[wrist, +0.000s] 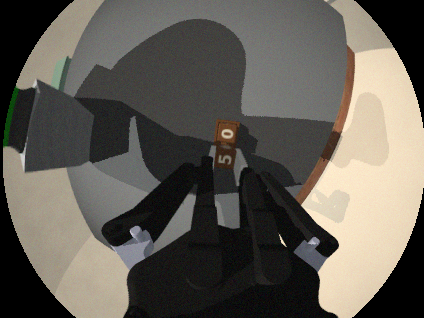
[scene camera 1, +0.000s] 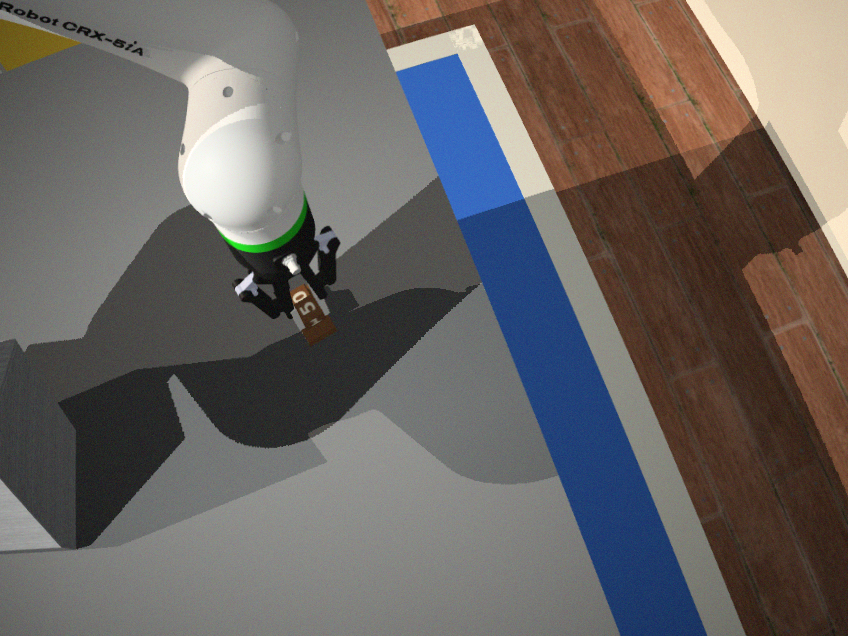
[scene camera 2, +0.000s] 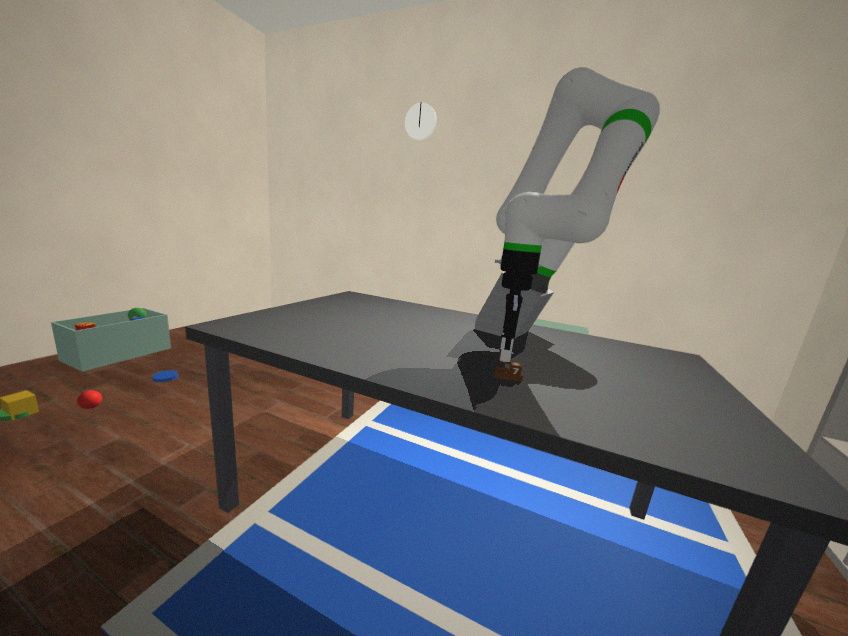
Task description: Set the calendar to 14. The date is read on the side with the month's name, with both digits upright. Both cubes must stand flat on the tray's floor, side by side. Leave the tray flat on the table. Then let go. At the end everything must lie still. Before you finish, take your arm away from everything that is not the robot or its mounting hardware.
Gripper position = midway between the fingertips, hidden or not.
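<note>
My gripper (scene camera 1: 310,313) (scene camera 2: 504,358) (wrist: 224,155), visible.
</note>
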